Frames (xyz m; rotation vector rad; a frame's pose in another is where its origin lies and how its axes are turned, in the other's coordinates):
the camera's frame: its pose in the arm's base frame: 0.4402 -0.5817 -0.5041 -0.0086 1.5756 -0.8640
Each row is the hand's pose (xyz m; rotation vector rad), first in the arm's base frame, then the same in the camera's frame.
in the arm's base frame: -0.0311 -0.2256 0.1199 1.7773 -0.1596 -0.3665
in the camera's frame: -0.5945 -0.2881 -0.5495 1.5683 -0.4398 1.6768
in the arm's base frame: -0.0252 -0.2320 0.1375 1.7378 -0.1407 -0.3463
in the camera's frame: -0.6077 -0.2991 -0.5401 1.5195 -0.4661 1.6746
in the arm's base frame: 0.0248 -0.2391 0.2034 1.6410 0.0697 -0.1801
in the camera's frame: -0.6717 -0.3153 -0.4898 1.2265 -0.4178 1.7298
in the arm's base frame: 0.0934 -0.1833 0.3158 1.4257 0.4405 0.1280
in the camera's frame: -0.8092 -0.3021 -0.4529 0.6835 -0.3151 1.7777
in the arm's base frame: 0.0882 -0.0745 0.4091 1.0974 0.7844 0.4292
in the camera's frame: -0.9391 -0.2751 -0.5075 0.1047 -0.2459 1.7207
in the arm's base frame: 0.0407 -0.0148 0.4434 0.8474 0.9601 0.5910
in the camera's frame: -0.9859 -0.2721 -0.5767 -0.2407 -0.2298 1.6306
